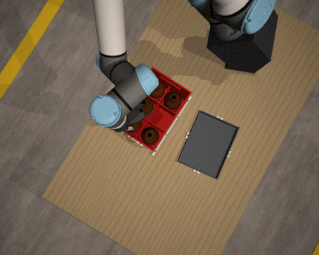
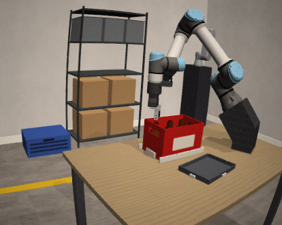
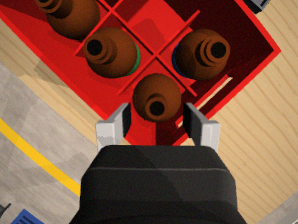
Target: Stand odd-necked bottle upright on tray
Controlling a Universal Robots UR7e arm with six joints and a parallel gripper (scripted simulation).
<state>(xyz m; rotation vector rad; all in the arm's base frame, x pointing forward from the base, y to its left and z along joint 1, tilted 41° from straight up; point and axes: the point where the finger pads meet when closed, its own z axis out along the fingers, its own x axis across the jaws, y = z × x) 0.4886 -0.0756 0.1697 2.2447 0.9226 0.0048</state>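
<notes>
The red crate is 12 cm below my hand, 9 cm behind it and 5 cm to the left of it. Round my hand: dark grey tray (33 cm to the left, 19 cm below, 8 cm behind).
</notes>
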